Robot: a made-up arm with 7 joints.
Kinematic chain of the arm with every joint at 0, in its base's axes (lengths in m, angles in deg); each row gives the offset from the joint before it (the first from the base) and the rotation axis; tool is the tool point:
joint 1: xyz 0 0 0.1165 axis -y
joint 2: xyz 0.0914 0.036 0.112 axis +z
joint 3: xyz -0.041 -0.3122 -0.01 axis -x
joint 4: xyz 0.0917 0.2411 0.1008 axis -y
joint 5: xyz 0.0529 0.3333 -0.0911 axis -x
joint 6: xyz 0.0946 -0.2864 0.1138 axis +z
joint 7: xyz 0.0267 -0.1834 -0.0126 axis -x
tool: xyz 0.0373 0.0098 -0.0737
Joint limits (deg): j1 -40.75..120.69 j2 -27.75..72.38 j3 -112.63..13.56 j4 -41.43..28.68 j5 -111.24..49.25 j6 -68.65..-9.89 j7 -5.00..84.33
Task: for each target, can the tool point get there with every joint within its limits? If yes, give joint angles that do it. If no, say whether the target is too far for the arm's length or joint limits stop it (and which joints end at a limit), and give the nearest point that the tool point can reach.
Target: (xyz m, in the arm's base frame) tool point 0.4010 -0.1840 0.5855
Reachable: yes | joints 9.97 51.91 -50.99 1.80 25.76 -45.33 61.86
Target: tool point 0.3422 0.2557 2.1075
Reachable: no: too far | nearest point 0.1872 0.1478 1.2057 | short by 0.921 m
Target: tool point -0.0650 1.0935 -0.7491
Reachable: no: joint limits stop it (at a limit: joint 3, joint 4, joint 5, joint 6) | nearest point -0.0387 0.5709 -0.3994 | short by 0.629 m
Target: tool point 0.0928 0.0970 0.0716
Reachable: yes | joints 12.84 35.28 -26.59 -10.48 -48.53 -49.64 5.32
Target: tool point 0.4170 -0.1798 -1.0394
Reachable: no: joint limits stop it (at a limit: joint 2, joint 3, joint 4, joint 6, joint 7) | nearest point 0.2629 0.0132 -0.6123 | short by 0.493 m
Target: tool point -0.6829 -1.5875 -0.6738
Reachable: no: too far | nearest point -0.3065 -0.7445 -0.1953 | short by 1.040 m
